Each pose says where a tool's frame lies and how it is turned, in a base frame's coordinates. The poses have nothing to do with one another.
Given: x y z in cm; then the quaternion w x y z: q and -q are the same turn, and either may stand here.
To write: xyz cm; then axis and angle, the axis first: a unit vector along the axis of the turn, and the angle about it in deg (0 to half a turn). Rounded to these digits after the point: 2 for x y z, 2 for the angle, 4 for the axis.
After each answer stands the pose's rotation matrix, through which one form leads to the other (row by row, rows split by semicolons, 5 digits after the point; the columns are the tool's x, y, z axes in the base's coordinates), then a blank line. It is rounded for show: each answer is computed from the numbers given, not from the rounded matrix.
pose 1, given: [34.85, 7.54, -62.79, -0.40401, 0.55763, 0.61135, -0.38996]
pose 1, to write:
[34.85, 7.54, -62.79, -0.6096, -0.6683, 0.4263, 132.34]
-0.05164 0.36672 -0.92890; 0.99692 0.07395 -0.02623; 0.05908 -0.92739 -0.36941

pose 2, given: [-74.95, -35.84, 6.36, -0.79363, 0.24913, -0.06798, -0.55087]
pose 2, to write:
[-74.95, -35.84, 6.36, -0.4095, 0.1117, 0.9054, 74.95]
0.38384 -0.90825 -0.16658; 0.84051 0.26895 0.47033; -0.38238 -0.32054 0.86663

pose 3, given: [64.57, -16.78, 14.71, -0.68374, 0.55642, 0.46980, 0.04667]
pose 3, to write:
[64.57, -16.78, 14.71, -0.7625, -0.6438, -0.0640, 93.73]
0.55422 0.58664 -0.59051; 0.45899 0.37643 0.80475; 0.69438 -0.71705 -0.06064

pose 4, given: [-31.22, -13.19, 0.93, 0.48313, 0.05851, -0.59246, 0.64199]
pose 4, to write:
[-31.22, -13.19, 0.93, 0.0668, -0.6767, 0.7332, 122.22]
-0.52632 -0.68966 -0.49735; 0.55100 0.16885 -0.81724; 0.64760 -0.70417 0.29113

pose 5, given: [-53.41, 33.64, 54.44, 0.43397, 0.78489, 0.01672, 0.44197]
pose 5, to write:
[-53.41, 33.64, 54.44, 0.8712, 0.0186, 0.4906, 128.56]
0.60877 -0.35736 0.70831; 0.40985 -0.62278 -0.66646; 0.67928 0.69602 -0.23266

